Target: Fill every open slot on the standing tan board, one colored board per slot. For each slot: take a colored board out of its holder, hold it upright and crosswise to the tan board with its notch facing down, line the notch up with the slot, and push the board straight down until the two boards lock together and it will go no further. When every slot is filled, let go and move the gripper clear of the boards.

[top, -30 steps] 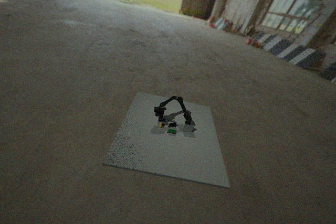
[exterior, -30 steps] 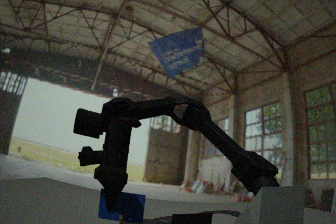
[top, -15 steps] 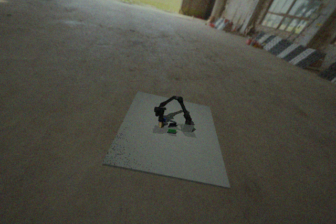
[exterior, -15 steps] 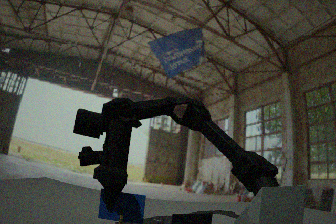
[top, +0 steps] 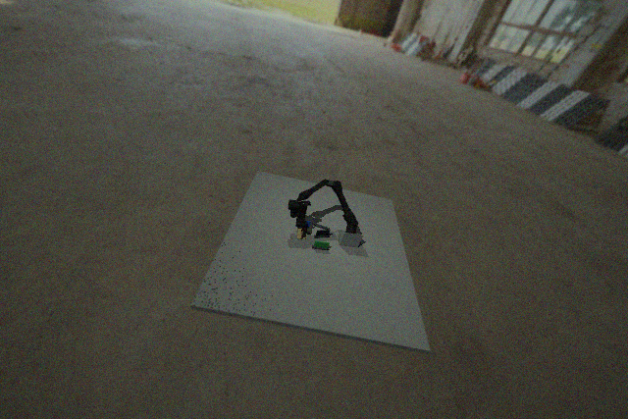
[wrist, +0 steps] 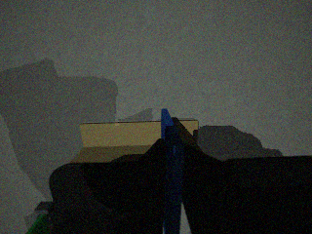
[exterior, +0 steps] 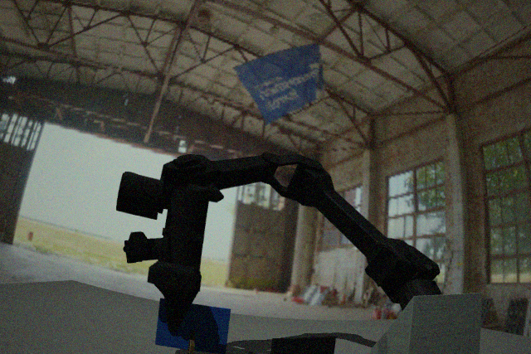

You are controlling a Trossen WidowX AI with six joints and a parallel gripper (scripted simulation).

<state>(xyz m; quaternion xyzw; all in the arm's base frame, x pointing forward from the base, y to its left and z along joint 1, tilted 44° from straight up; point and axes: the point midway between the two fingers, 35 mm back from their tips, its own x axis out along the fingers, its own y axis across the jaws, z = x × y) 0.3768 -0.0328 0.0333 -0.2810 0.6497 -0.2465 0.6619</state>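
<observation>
My gripper tip is 30 mm past the blue board. Round my gripper tip: green board (170 mm behind, 150 mm to the left, 30 mm below); then tan board (30 mm behind, 20 mm to the left, 30 mm below); then dark flat piece (180 mm behind, 30 mm to the left, 30 mm below).
</observation>
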